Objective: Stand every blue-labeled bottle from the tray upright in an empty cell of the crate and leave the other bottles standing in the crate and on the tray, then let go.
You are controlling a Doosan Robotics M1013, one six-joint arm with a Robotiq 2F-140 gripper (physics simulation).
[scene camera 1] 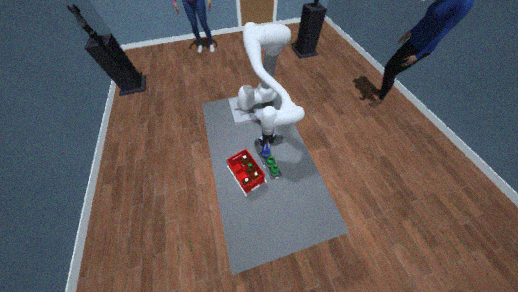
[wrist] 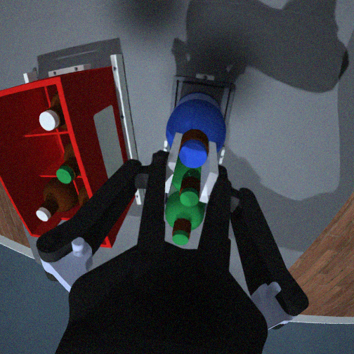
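Pixels of known places: gripper, fingertip midpoint: [scene camera 1: 266, 148]; arm's base, link origin: [scene camera 1: 246, 107].
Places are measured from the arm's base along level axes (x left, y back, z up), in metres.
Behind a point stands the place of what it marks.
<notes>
My gripper [scene camera 1: 267, 144] @(z 0.142, x 0.018, y -0.622 m) [wrist: 192, 149] is shut on the neck of the blue-labeled bottle [scene camera 1: 266, 150] @(z 0.135, x 0.013, y -0.639 m) [wrist: 196, 118], which has a blue cap. The bottle hangs upright a little above the near-robot end of the tray [scene camera 1: 278, 177] @(z -0.017, x 0.059, y -0.842 m) [wrist: 230, 100]. Two green bottles, one nearer [scene camera 1: 271, 160] @(z 0.090, x 0.032, y -0.719 m) [wrist: 189, 197] and one farther [scene camera 1: 274, 170] @(z 0.084, x 0.027, y -0.808 m) [wrist: 181, 236], stand on the tray. The red crate [scene camera 1: 256, 185] @(z 0.014, x -0.143, y -0.863 m) [wrist: 84, 100] stands beside the tray. It holds brown bottles with white caps and one with a green cap [scene camera 1: 250, 165] @(z 0.129, x -0.151, y -0.727 m) [wrist: 65, 174]. Some cells on its far side from the tray look empty; my finger linkage hides part of it.
Crate and tray stand on a grey mat [scene camera 1: 285, 220] @(z -0.032, x -0.007, y -1.176 m). The arm's base [scene camera 1: 242, 112] @(z 0.019, x -0.058, y -0.071 m) is at the mat's back end. Two people and two black pedestals [scene camera 1: 112, 62] [scene camera 1: 310, 30] stand on the wooden floor around it. The crate's tall wall rises between its cells and the tray.
</notes>
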